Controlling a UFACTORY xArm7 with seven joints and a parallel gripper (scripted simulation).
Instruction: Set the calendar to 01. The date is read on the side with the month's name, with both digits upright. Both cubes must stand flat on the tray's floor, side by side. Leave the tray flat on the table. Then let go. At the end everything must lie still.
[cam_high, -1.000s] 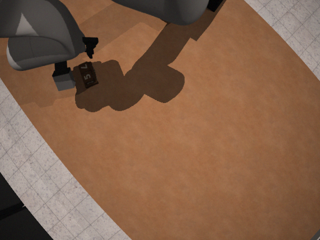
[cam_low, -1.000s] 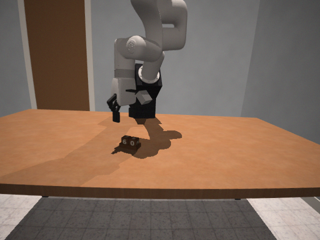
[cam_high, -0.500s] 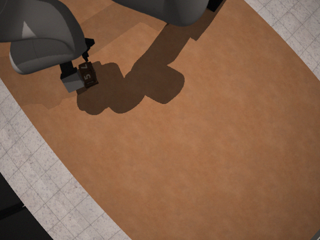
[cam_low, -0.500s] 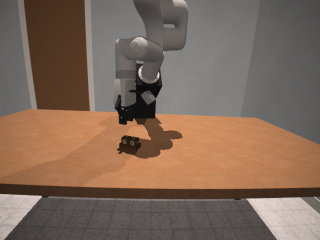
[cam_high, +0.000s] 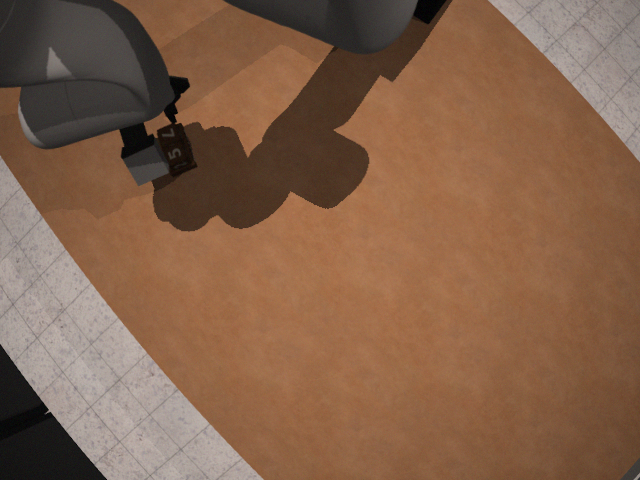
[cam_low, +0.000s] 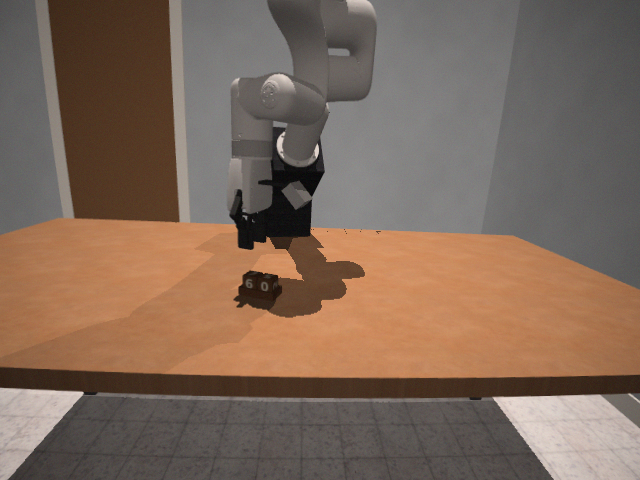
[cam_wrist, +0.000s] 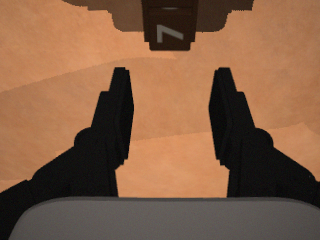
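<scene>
My gripper is now 10 cm above the cube. The rest, counted from my hand: calendar tray (11 cm below, 2 cm to the left, 1 cm ahead).
</scene>
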